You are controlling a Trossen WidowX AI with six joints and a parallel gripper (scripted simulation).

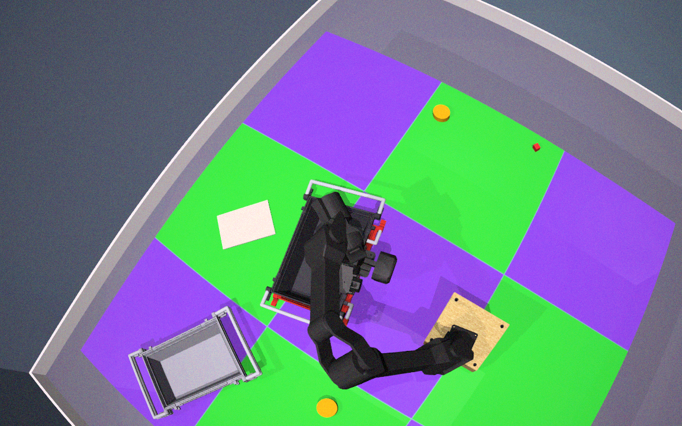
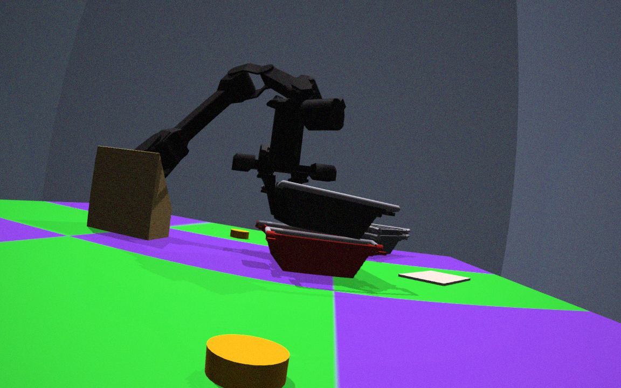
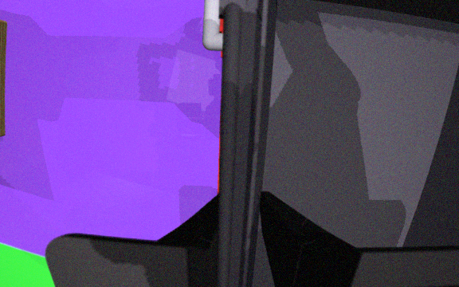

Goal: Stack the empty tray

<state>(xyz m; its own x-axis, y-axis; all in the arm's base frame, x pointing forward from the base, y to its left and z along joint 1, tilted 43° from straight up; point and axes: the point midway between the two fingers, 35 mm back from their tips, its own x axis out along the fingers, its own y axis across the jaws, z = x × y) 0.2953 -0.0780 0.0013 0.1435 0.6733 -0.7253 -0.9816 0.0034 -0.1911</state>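
Right now the black tray is 7 cm ahead of my gripper tip, 3 cm above it and 1 cm to the left of it. From my gripper tip the other things lie so: white card 33 cm ahead, 8 cm below; small red cube 55 cm to the right, 31 cm behind, 8 cm below.
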